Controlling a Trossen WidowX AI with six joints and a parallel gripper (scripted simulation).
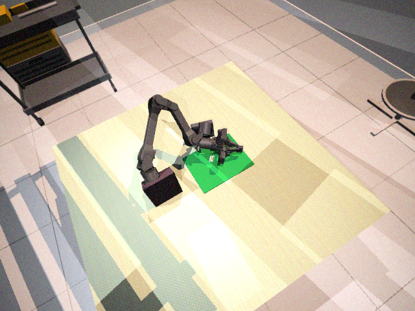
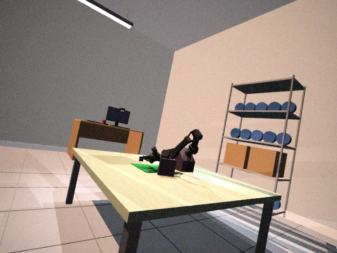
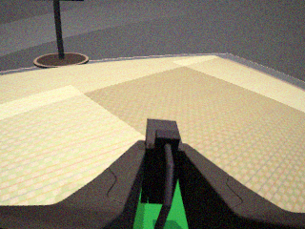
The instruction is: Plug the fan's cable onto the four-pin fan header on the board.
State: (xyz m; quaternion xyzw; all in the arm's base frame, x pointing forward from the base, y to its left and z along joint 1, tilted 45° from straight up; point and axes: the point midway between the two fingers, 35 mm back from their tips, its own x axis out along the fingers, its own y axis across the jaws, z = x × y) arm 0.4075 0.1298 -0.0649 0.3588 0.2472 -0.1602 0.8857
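My gripper tip is 120 mm past the green board, 20 mm to the right of it and 90 mm above it. The rest, counted from my gripper tip: fan header: 140 mm behind, 40 mm to the left, 70 mm below; then dark fan plug: 10 mm below; then dark fan block: 130 mm behind, 190 mm to the left, 10 mm below.
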